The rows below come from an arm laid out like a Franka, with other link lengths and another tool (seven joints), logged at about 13 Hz.
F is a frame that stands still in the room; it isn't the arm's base.
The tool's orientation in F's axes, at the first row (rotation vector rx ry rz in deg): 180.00 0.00 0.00
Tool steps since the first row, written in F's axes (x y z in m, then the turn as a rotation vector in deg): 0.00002 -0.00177 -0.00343 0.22 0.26 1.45; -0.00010 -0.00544 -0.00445 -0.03 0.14 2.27; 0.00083 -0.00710 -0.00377 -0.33 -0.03 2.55; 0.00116 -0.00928 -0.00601 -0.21 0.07 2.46; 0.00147 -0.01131 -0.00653 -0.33 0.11 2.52; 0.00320 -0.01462 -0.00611 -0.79 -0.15 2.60; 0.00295 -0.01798 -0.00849 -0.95 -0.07 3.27; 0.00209 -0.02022 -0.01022 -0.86 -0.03 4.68; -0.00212 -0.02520 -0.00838 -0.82 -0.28 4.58; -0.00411 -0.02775 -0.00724 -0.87 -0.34 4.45; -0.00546 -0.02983 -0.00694 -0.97 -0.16 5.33
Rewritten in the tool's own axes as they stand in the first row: 0.00002 0.00177 0.00343 0.22 -0.26 -1.45; -0.00010 0.00544 0.00445 -0.03 -0.14 -2.27; 0.00083 0.00710 0.00377 -0.33 0.03 -2.55; 0.00116 0.00928 0.00601 -0.21 -0.07 -2.46; 0.00147 0.01131 0.00653 -0.33 -0.11 -2.52; 0.00320 0.01462 0.00611 -0.79 0.15 -2.60; 0.00295 0.01798 0.00849 -0.95 0.07 -3.27; 0.00209 0.02022 0.01022 -0.86 0.03 -4.68; -0.00212 0.02520 0.00838 -0.82 0.28 -4.58; -0.00411 0.02775 0.00724 -0.87 0.34 -4.45; -0.00546 0.02983 0.00694 -0.97 0.16 -5.33
